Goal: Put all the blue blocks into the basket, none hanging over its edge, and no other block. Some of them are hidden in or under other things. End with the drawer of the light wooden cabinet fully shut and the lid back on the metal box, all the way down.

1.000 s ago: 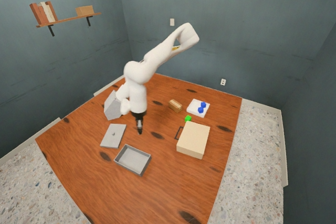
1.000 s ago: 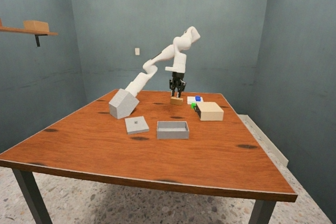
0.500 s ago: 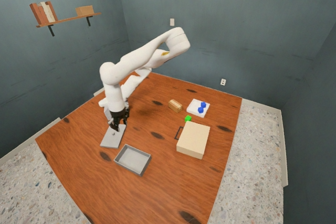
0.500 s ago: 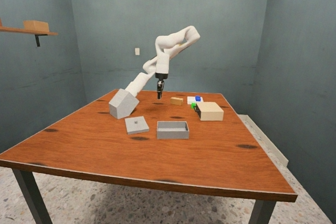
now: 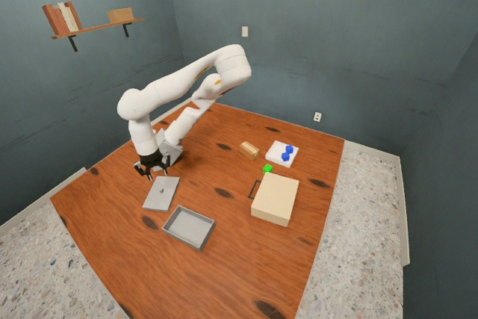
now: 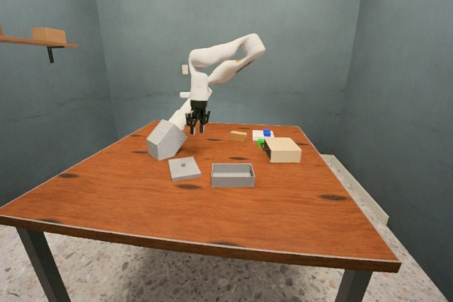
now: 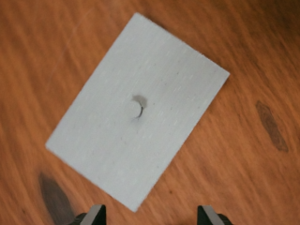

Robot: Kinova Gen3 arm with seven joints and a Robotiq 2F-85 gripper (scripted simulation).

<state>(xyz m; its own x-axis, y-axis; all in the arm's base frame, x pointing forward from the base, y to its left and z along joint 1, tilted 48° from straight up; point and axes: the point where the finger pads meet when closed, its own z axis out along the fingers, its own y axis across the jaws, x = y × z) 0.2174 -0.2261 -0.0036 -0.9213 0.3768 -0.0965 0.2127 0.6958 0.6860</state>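
Now: the metal lid 190 mm below my hand, 80 mm behind it and 20 mm to the right of it. The rest, counted from my hand: light wooden cabinet 360 mm to the left, 310 mm ahead, 170 mm below; then small box 490 mm to the left, 170 mm below, 10 mm ahead; then grey metal box 180 mm below, 180 mm ahead.
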